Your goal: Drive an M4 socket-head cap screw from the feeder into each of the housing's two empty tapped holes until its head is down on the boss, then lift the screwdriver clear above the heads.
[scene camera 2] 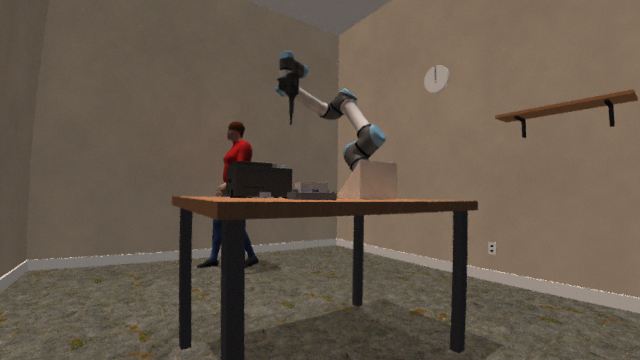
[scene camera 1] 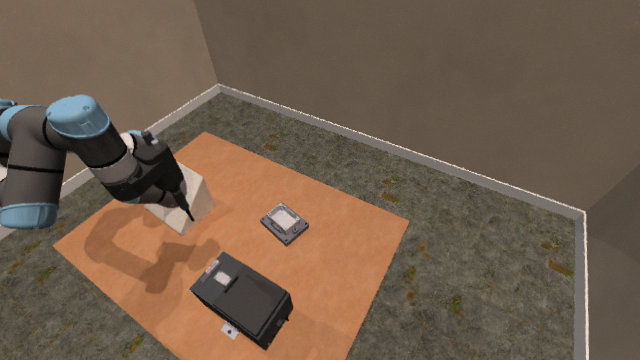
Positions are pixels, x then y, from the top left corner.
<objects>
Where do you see a black screw feeder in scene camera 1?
At 208, 291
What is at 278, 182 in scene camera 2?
A black screw feeder.
</objects>
